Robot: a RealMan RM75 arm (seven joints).
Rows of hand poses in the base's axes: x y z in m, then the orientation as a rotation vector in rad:
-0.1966, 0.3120, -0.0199, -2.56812, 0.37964, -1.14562
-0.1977, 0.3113, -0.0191, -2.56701, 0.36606, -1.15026
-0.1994, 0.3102, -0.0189, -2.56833, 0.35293, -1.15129
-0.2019, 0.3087, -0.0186, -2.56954, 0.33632, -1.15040
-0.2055, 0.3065, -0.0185, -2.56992, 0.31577, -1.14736
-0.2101, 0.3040, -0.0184, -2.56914, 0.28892, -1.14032
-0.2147, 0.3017, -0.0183, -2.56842, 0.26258, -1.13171
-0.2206, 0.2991, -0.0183, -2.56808, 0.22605, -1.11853
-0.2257, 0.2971, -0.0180, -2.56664, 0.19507, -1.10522
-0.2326, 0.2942, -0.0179, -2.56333, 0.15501, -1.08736
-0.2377, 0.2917, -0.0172, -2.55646, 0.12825, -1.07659
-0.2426, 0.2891, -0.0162, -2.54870, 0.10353, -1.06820
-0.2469, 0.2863, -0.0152, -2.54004, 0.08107, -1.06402
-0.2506, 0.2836, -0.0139, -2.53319, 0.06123, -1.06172
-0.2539, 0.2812, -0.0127, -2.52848, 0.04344, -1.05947
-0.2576, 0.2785, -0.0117, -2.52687, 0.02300, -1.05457
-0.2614, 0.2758, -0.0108, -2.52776, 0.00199, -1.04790
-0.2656, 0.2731, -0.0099, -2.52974, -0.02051, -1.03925
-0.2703, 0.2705, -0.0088, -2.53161, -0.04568, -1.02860
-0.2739, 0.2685, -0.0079, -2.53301, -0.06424, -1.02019
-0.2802, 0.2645, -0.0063, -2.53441, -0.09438, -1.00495
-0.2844, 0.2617, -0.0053, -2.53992, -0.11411, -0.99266
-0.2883, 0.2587, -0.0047, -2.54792, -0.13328, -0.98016
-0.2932, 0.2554, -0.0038, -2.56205, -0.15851, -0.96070
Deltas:
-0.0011, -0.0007, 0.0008, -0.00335, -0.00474, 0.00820
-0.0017, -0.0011, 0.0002, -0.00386, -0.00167, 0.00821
-0.0025, -0.0015, 0.0003, -0.00366, -0.00101, 0.01103
-0.0036, -0.0022, 0.0001, -0.00291, -0.00053, 0.01438
-0.0046, -0.0025, 0.0001, -0.00168, 0.00066, 0.01985
-0.0046, -0.0023, 0.0001, -0.00125, 0.00170, 0.01986
-0.0059, -0.0026, 0.0000, -0.00220, 0.00338, 0.02764
-0.0051, -0.0020, 0.0003, -0.00044, 0.00381, 0.02425
-0.0069, -0.0029, 0.0001, 0.00039, 0.00492, 0.03188
-0.0051, -0.0025, 0.0007, 0.00355, 0.00113, 0.02228
-0.0049, -0.0026, 0.0010, 0.00374, -0.00035, 0.02059
-0.0043, -0.0028, 0.0010, 0.00346, -0.00297, 0.01828
-0.0037, -0.0027, 0.0013, 0.00176, -0.00328, 0.01556
-0.0033, -0.0024, 0.0012, 0.00028, -0.00242, 0.01359
-0.0037, -0.0027, 0.0010, -0.00239, -0.00022, 0.01510
-0.0038, -0.0027, 0.0009, -0.00431, 0.00153, 0.01517
-0.0042, -0.0027, 0.0009, -0.00522, 0.00289, 0.01629
-0.0047, -0.0026, 0.0011, -0.00546, 0.00378, 0.01852
-0.0036, -0.0020, 0.0009, -0.00403, 0.00316, 0.01375
-0.0063, -0.0040, 0.0016, -0.00561, 0.00596, 0.02295
-0.0042, -0.0028, 0.0010, -0.00730, 0.00649, 0.01411
-0.0039, -0.0030, 0.0006, -0.00945, 0.00725, 0.01293
-0.0049, -0.0033, 0.0009, -0.01514, 0.01227, 0.01647

